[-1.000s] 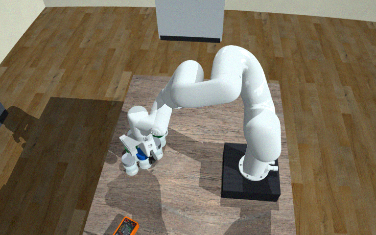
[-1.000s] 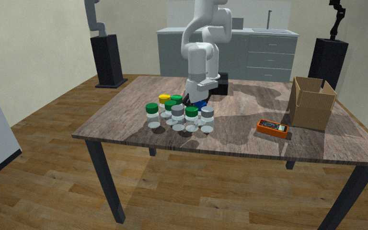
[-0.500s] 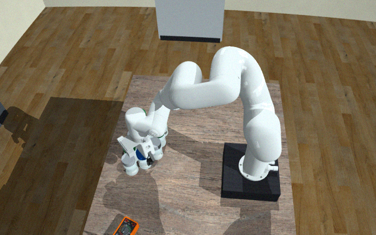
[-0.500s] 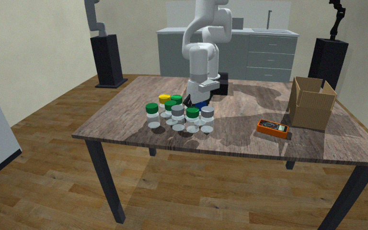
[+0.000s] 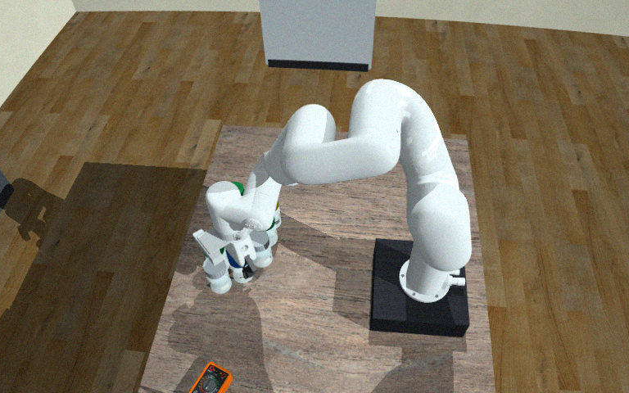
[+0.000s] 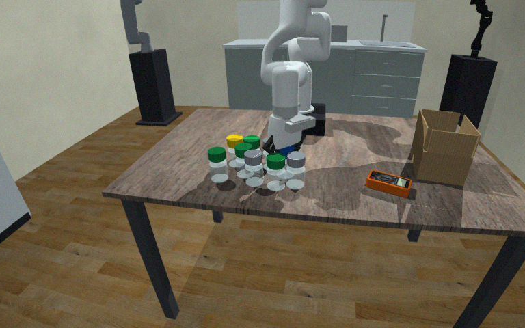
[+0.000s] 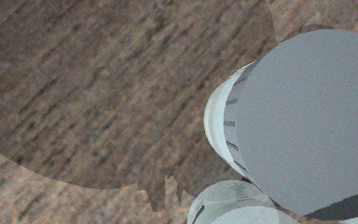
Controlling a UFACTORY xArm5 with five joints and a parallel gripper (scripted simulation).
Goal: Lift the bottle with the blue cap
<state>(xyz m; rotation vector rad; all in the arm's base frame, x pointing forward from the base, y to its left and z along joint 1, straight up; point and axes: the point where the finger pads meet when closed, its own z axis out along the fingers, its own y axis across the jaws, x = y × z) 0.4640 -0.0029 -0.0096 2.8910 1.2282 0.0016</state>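
Right now the blue-capped bottle is 10 mm below my hand. Also, from my hand: yellow-capped bottle (40 mm behind, 180 mm to the right, 10 mm below); orange multimeter (20 mm ahead, 330 mm to the left, 40 mm below).
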